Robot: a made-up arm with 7 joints.
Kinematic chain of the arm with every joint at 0, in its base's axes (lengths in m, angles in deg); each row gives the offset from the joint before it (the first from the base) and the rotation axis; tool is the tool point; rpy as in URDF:
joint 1: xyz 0.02 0 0.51 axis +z
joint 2: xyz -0.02 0 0.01 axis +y
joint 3: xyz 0 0.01 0.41 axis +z
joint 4: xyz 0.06 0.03 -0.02 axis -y
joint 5: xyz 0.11 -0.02 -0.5 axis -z
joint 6: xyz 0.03 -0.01 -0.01 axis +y
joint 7: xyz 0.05 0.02 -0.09 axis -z
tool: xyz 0 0 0 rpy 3.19 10.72 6.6
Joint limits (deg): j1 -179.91..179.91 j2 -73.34..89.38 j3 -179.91..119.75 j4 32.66..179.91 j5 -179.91..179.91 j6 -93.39..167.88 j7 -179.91..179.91
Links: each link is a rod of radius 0.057 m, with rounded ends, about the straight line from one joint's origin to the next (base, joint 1, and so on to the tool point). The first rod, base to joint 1, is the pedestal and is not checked.
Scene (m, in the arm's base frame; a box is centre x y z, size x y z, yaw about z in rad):
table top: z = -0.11
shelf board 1: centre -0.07 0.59 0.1 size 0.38 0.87 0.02 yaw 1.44
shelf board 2: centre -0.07 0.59 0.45 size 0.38 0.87 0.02 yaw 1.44
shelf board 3: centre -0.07 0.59 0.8 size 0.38 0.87 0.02 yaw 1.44
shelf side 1: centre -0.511 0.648 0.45 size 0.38 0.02 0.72 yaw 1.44
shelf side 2: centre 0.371 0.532 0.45 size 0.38 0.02 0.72 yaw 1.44
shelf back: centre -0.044 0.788 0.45 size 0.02 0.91 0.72 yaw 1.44
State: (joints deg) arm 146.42 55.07 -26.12 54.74 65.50 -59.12 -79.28
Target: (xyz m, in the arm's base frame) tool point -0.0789 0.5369 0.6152
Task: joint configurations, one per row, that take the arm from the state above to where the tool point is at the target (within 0.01 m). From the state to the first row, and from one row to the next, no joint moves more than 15 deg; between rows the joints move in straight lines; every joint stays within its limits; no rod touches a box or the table.
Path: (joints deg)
1: 151.94 52.05 -19.50 47.38 76.51 -65.08 -79.28
2: 157.46 49.04 -12.88 40.02 87.52 -71.04 -79.28
3: 162.98 46.02 -6.26 32.66 98.52 -77.00 -79.28
4: 160.74 33.69 -9.14 32.66 107.15 -80.28 -79.28
5: 158.50 21.35 -12.02 32.66 115.78 -83.56 -79.28
6: 156.25 9.02 -14.89 32.66 124.40 -86.83 -79.28
7: 154.01 -3.31 -17.77 32.66 133.03 -90.11 -79.28
8: 151.76 -15.64 -20.65 32.66 141.66 -93.39 -79.28
9: 150.59 -9.67 -23.64 35.92 127.75 -89.64 -79.28
10: 149.42 -3.69 -26.64 39.17 113.84 -85.90 -79.28
11: 148.25 2.28 -29.64 42.43 99.93 -82.15 -79.28
12: 147.08 8.26 -32.63 45.69 86.03 -78.40 -79.28
13: 145.91 14.23 -35.63 48.95 72.12 -74.65 -79.28

